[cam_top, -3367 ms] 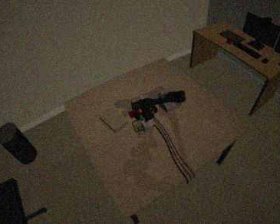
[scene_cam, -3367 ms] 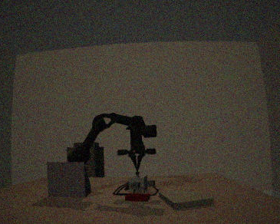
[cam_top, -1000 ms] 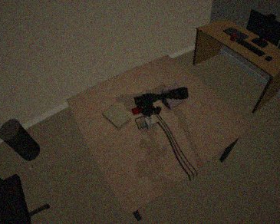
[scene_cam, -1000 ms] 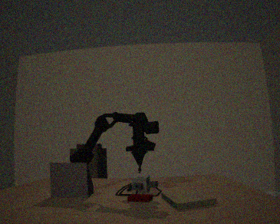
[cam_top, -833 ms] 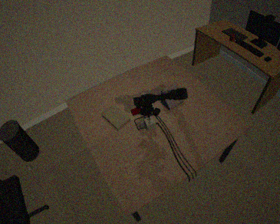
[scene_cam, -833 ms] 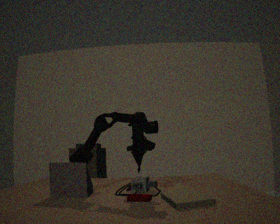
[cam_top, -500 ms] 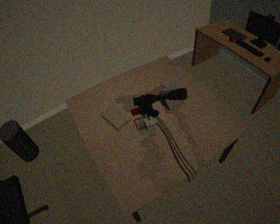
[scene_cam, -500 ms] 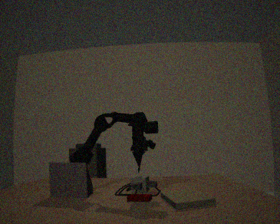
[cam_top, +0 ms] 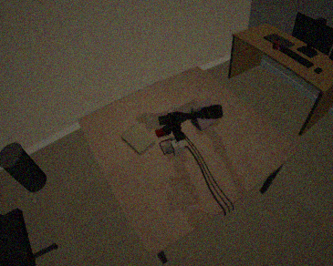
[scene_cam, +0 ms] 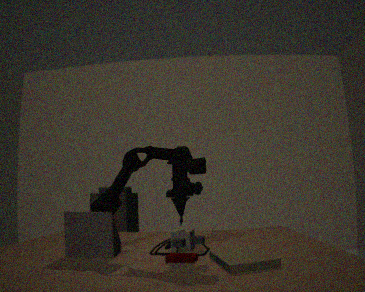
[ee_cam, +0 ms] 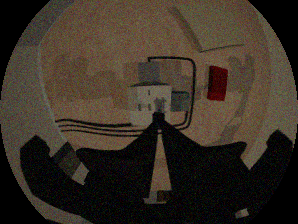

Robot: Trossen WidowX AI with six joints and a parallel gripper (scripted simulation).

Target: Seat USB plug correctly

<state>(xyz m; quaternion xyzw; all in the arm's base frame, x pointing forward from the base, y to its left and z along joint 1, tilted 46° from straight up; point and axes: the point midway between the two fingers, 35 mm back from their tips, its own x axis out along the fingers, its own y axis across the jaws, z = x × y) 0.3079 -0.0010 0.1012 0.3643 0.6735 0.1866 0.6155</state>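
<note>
Right now the dark USB plug is 2 cm below my gripper tip. Also, from my gripper tip: red block (19 cm to the right, 13 cm below); flat pale slab (25 cm to the right, 18 cm ahead, 12 cm below).
</note>
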